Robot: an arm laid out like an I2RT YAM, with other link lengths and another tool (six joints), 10 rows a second.
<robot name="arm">
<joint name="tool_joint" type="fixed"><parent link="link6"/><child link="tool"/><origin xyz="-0.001 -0.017 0.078" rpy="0 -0.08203 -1.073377"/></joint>
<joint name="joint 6" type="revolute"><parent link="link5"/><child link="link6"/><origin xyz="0.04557 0 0.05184" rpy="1.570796 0 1.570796"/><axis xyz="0 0 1"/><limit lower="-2.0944" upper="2.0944"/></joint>
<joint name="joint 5" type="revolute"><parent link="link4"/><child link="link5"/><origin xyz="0.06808 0.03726 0.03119" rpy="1.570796 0 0"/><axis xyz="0 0 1"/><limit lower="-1.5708" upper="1.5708"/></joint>
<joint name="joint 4" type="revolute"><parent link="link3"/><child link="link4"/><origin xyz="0.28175 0.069 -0.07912" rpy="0 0 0"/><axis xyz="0 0 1"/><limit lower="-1.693" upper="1.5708"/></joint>
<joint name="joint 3" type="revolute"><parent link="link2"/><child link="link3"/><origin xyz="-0.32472 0 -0.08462" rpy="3.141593 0 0"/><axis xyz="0 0 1"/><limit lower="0" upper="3.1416"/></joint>
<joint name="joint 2" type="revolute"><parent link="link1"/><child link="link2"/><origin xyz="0.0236 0.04 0.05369" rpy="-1.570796 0 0"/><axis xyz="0 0 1"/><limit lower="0" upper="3.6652"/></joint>
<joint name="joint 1" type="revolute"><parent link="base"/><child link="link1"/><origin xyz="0 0 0.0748" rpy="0 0 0"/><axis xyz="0 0 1"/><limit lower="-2.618" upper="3.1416"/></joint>
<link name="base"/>
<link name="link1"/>
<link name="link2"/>
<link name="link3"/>
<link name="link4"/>
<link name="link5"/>
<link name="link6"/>
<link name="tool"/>
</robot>
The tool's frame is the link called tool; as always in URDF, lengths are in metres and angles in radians.
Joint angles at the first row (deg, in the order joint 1, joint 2, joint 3, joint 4, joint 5, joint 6):
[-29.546, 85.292, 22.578, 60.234, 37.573, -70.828]
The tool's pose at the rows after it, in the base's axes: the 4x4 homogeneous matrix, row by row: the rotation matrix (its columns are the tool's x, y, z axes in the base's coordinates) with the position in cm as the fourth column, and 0 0 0 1 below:
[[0.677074, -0.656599, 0.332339, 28.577], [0.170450, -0.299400, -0.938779, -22.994], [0.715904, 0.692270, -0.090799, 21.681], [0, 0, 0, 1]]
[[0.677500, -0.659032, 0.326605, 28.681], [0.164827, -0.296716, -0.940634, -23.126], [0.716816, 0.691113, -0.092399, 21.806], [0, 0, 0, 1]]
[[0.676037, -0.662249, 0.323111, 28.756], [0.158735, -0.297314, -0.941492, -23.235], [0.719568, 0.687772, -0.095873, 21.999], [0, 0, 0, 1]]
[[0.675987, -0.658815, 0.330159, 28.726], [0.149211, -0.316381, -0.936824, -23.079], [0.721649, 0.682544, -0.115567, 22.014], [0, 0, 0, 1]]
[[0.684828, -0.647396, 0.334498, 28.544], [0.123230, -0.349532, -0.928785, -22.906], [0.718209, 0.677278, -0.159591, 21.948], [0, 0, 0, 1]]
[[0.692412, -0.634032, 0.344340, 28.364], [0.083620, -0.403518, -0.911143, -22.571], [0.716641, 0.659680, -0.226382, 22.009], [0, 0, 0, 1]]
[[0.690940, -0.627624, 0.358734, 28.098], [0.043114, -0.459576, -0.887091, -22.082], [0.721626, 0.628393, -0.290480, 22.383], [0, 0, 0, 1]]
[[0.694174, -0.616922, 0.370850, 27.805], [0.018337, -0.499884, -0.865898, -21.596], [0.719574, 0.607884, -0.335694, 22.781], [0, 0, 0, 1]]
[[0.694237, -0.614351, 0.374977, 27.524], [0.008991, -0.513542, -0.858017, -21.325], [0.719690, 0.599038, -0.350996, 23.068], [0, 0, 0, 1]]
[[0.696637, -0.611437, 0.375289, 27.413], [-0.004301, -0.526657, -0.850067, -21.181], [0.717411, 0.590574, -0.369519, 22.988], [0, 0, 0, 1]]
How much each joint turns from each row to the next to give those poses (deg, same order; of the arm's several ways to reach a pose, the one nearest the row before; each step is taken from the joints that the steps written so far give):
[0.025, -0.270, -0.080, -0.015, 0.122, -0.100]
[0.007, 0.044, 0.501, -0.579, 0.356, 0.176]
[-0.034, -0.255, 0.532, -1.029, 0.182, 0.415]
[0.081, -1.073, 0.283, -2.756, -0.416, 1.207]
[-0.060, -2.008, 0.732, -5.899, -0.609, 2.117]
[-0.010, -2.863, 1.509, -9.041, -1.267, 3.567]
[-0.001, -3.137, 1.719, -9.131, -1.749, 3.979]
[0.007, -2.481, 1.309, -6.723, -1.552, 2.323]
[-0.002, -1.431, 0.406, -2.808, -0.558, 0.866]
[0.002, -0.451, 0.337, -2.036, -0.416, 0.965]

